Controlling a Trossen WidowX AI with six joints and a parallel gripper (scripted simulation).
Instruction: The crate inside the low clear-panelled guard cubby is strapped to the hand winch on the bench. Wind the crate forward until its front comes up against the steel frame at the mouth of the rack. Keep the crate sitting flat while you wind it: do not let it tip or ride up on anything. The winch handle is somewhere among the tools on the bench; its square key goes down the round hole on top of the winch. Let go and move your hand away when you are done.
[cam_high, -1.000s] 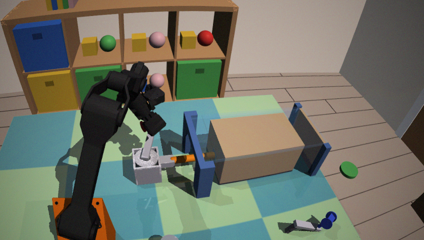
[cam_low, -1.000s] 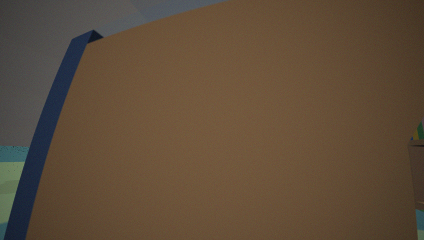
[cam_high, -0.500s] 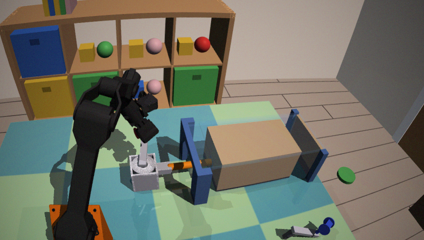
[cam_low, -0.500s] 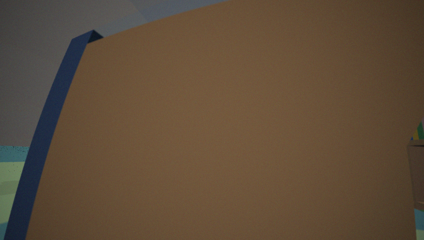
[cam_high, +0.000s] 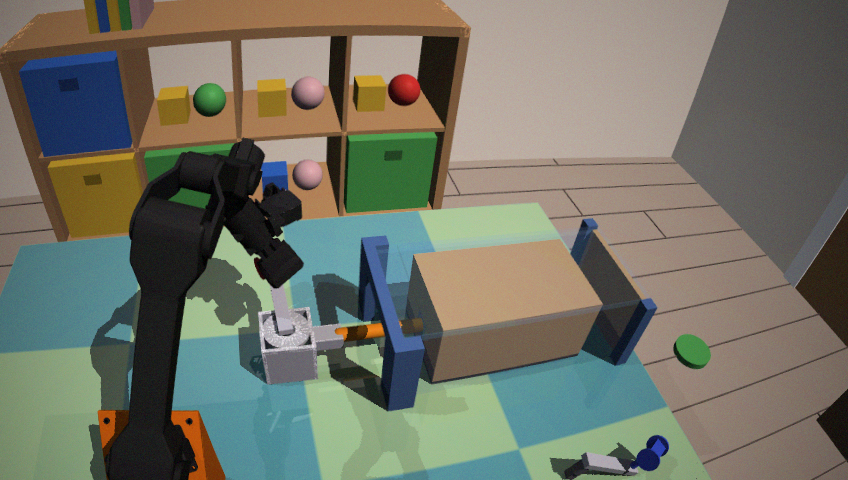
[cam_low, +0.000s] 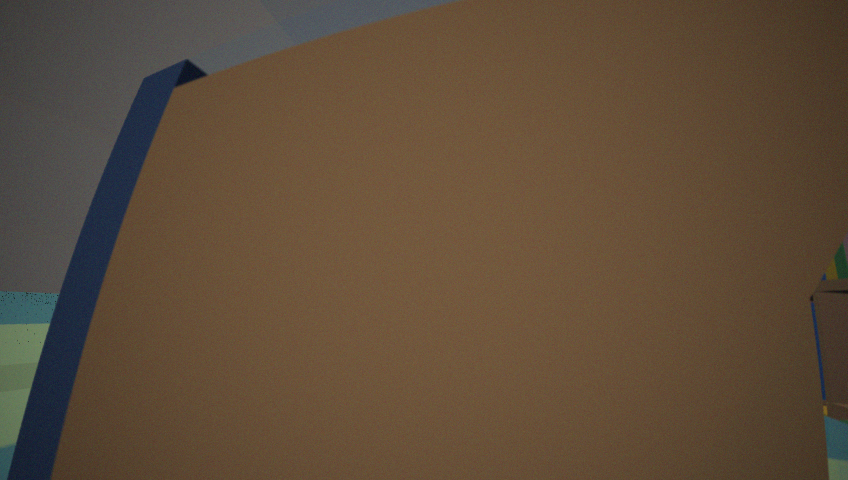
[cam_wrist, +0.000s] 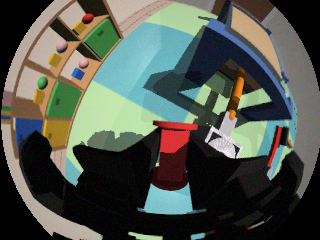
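My gripper tip is 4 cm to the left of the crank handle, 3 cm above it and 2 cm past it. From my gripper tip the other things lie so: blue frame (14 cm ahead, 12 cm to the right, 3 cm below); then red knob (2 cm behind, 1 cm to the right); then grey winch (11 cm to the right, 10 cm below, 3 cm behind).
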